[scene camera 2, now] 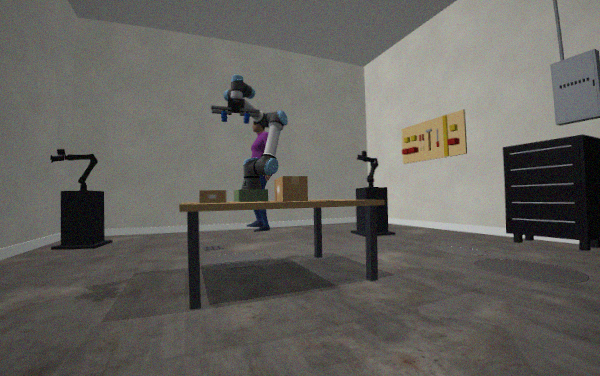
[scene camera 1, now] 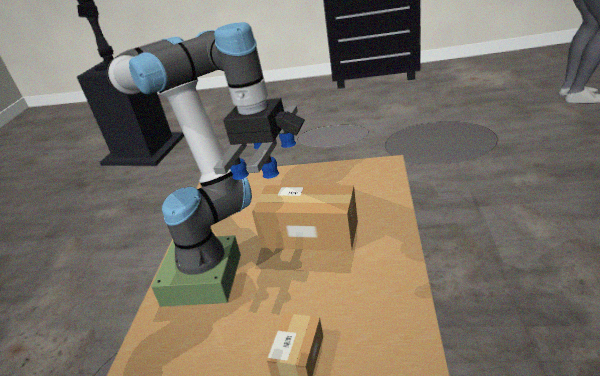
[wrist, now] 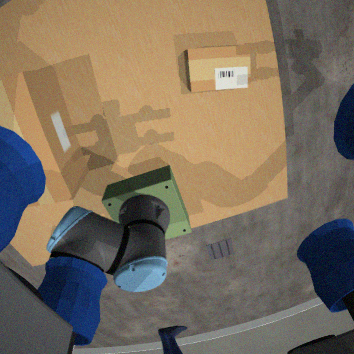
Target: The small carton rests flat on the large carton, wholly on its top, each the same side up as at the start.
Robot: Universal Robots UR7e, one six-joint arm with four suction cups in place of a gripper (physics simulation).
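Seen in the pictures: end effector, tool point: (scene camera 2: 235, 120) (wrist: 197, 218); arm's base, origin of the base link: (scene camera 2: 251, 189) (scene camera 1: 200, 257) (wrist: 144, 214).
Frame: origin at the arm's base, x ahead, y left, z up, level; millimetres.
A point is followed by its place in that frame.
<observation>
The small carton (scene camera 1: 303, 337) {y -244, x 397, z -13 mm} (scene camera 2: 213, 196) {y -243, x 423, z -49 mm} (wrist: 204, 62) {y -212, x 390, z -13 mm} lies on the table, label side up, apart from the large carton; its near end is cut off in scene camera 1. The large carton (scene camera 1: 305, 217) {y 159, x 310, z 48 mm} (scene camera 2: 295, 189) {y 241, x 444, z -15 mm} (wrist: 40, 125) {y 160, x 328, z 65 mm} stands on the table with its taped, labelled top bare. It is partly out of frame and behind a blue cup in the wrist view. My suction gripper (scene camera 1: 263, 156) {y -115, x 343, z 429 mm} (scene camera 2: 235, 118) {y -115, x 343, z 429 mm} hangs level, high above the table and clear of both cartons. Its four blue cups hold nothing. The gripper is open.
The wooden table (scene camera 1: 390, 280) {y 46, x 580, z -87 mm} (scene camera 2: 330, 204) {y 401, x 627, z -106 mm} (wrist: 240, 130) {y -321, x 188, z -87 mm} carries the green arm base (scene camera 1: 190, 295) {y -115, x 7, z -46 mm} (scene camera 2: 251, 195) {y -8, x 94, z -44 mm} (wrist: 177, 215) {y -98, x -21, z 0 mm}, beside the large carton. A person in purple (scene camera 2: 259, 145) stands behind the table. Another person's legs (scene camera 1: 582, 55) show at the far right in scene camera 1.
</observation>
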